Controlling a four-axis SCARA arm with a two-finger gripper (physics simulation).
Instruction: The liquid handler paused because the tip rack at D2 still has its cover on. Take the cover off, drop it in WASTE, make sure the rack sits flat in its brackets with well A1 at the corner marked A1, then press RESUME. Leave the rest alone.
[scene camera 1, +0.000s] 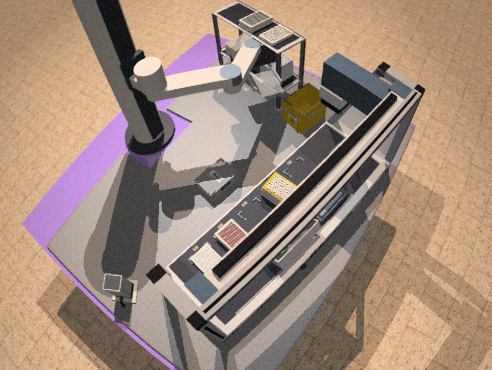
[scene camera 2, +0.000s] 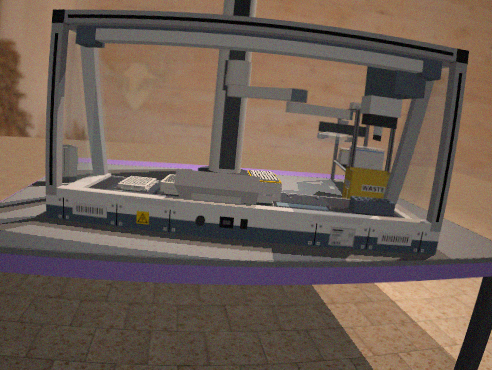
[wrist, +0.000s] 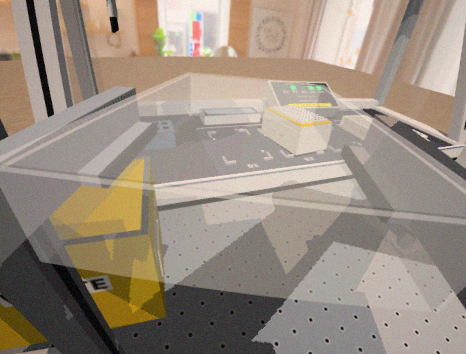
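Seen in the pictures: gripper, between the fingertips: (scene camera 1: 268, 86) (scene camera 2: 333, 137) (wrist: 251, 121); arm's base, origin of its link: (scene camera 1: 150, 132).
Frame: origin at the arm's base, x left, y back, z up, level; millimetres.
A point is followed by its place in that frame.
My gripper (scene camera 2: 341, 133) @(x 332, y -445, z 245 mm) (wrist: 251, 121) @(x 332, y -445, z 245 mm) is shut on the clear cover (scene camera 1: 270, 84) @(x 337, y -453, z 256 mm) (wrist: 280, 200) and holds it in the air beside the rack stand. The yellow WASTE bin (scene camera 1: 304, 107) @(x 493, y -538, z 18 mm) (scene camera 2: 354, 177) (wrist: 117, 250) stands close by; in the wrist view it shows through the cover's left part. The tip rack (scene camera 1: 280, 186) (scene camera 2: 264, 176) (wrist: 295, 131), with a yellow rim and bare tips, stands uncovered on the deck at the brackets. It looks upright; I cannot tell whether it is fully flat or where its A1 is. A RESUME button cannot be made out.
The shelf stand (scene camera 1: 302, 62) @(x 557, y -480, z 231 mm) (scene camera 2: 354, 140) rises next to the cover. The liquid handler's long top beam (scene camera 1: 310, 182) @(x -111, y -855, z 523 mm) (scene camera 2: 260, 26) @(x -70, y -926, z 496 mm) spans the deck. A red-striped rack (scene camera 1: 231, 235) @(x -213, y -644, z 89 mm) and white plate (scene camera 1: 206, 257) @(x -328, y -616, z 75 mm) sit farther along. A panel with green lights (wrist: 302, 95) stands behind the tip rack.
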